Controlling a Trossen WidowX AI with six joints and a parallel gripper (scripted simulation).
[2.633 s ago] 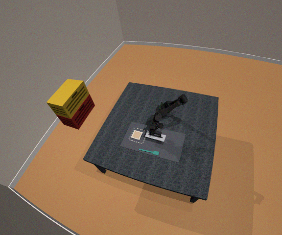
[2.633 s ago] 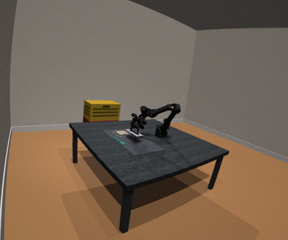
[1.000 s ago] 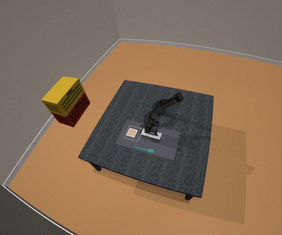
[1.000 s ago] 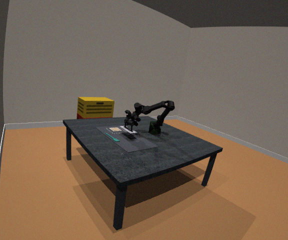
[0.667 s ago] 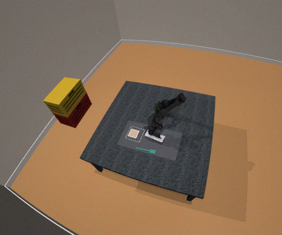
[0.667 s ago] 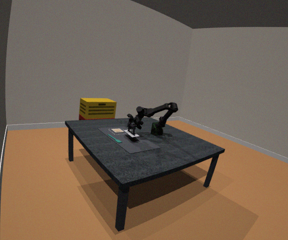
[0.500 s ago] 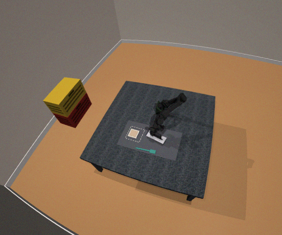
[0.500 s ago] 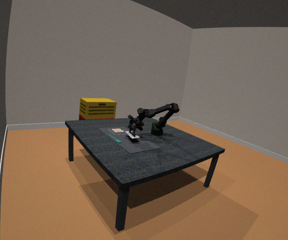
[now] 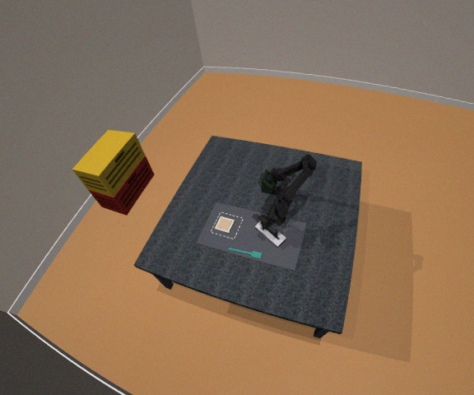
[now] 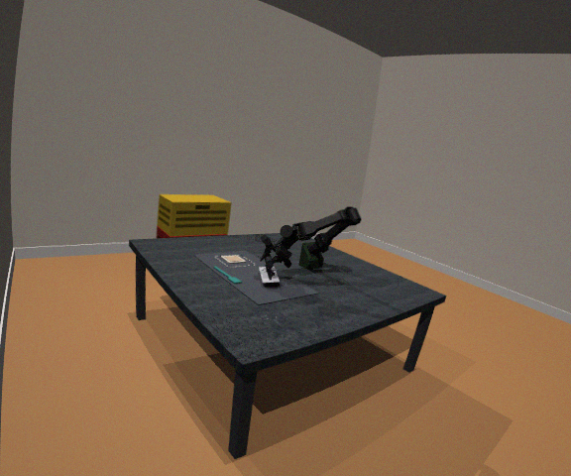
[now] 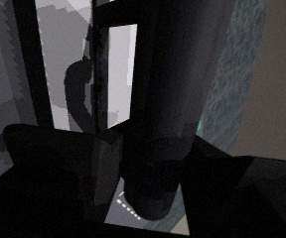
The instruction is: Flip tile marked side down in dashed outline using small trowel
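The grey mat is 100 mm below my gripper tip and 80 mm to the right of it. Round my gripper tip: tile 270 mm to the right, 70 mm below, 20 mm behind; then teal trowel 140 mm ahead, 70 mm to the right, 70 mm below.
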